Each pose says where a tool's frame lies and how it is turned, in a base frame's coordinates. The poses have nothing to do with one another.
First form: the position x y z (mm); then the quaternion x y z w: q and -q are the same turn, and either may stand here.
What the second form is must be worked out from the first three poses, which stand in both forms.
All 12 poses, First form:
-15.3, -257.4, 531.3, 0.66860, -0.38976, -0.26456, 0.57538
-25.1, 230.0, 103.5, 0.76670, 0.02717, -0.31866, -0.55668
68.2, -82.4, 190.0, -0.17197, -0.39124, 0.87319, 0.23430
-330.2, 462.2, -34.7, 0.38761, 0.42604, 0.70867, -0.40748
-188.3, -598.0, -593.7, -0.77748, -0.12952, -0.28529, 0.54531
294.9, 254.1, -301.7, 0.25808, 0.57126, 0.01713, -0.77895
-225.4, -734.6, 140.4, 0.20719, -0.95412, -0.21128, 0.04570
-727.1, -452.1, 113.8, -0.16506, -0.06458, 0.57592, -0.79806
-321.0, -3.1, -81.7, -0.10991, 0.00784, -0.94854, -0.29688
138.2, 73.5, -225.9, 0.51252, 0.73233, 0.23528, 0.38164
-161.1, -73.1, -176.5, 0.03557, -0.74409, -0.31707, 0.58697
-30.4, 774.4, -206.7, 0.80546, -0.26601, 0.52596, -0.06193
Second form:
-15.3, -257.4, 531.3, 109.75, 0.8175, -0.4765, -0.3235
-25.1, 230.0, 103.5, 112.35, -0.9229, -0.0327, 0.3836
68.2, -82.4, 190.0, 152.90, -0.1769, -0.4024, 0.8982
-330.2, 462.2, -34.7, 131.91, -0.4244, -0.4665, -0.7760
-188.3, -598.0, -593.7, 113.91, -0.9275, -0.1545, -0.3403
294.9, 254.1, -301.7, 77.67, -0.4116, -0.9110, -0.0273
-225.4, -734.6, 140.4, 174.76, 0.2074, -0.9551, -0.2115
-727.1, -452.1, 113.8, 74.11, 0.2739, 0.1072, -0.9558
-321.0, -3.1, -81.7, 145.46, 0.1151, -0.0082, 0.9933
138.2, 73.5, -225.9, 135.13, 0.5545, 0.7923, 0.2545
-161.1, -73.1, -176.5, 108.12, 0.0439, -0.9191, -0.3916
-30.4, 774.4, -206.7, 172.90, -0.8070, 0.2665, -0.5270

